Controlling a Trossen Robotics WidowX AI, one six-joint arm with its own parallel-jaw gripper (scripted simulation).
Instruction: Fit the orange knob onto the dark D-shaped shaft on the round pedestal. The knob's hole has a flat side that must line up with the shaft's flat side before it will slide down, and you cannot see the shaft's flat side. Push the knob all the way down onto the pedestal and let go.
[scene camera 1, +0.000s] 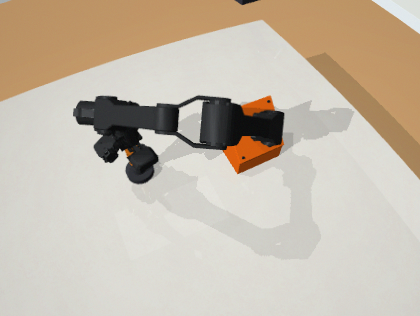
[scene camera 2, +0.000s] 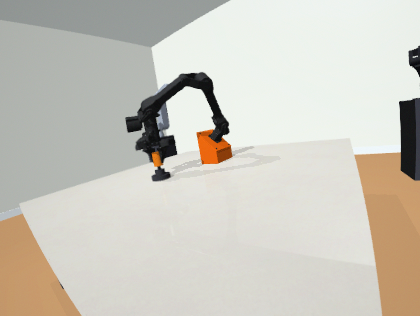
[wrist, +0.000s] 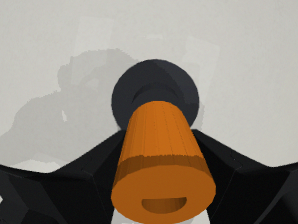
The gripper (scene camera 1: 136, 159) carries an orange knob. Also in view: a round pedestal (wrist: 151, 80).
The gripper is seen too in the wrist view (wrist: 158, 136).
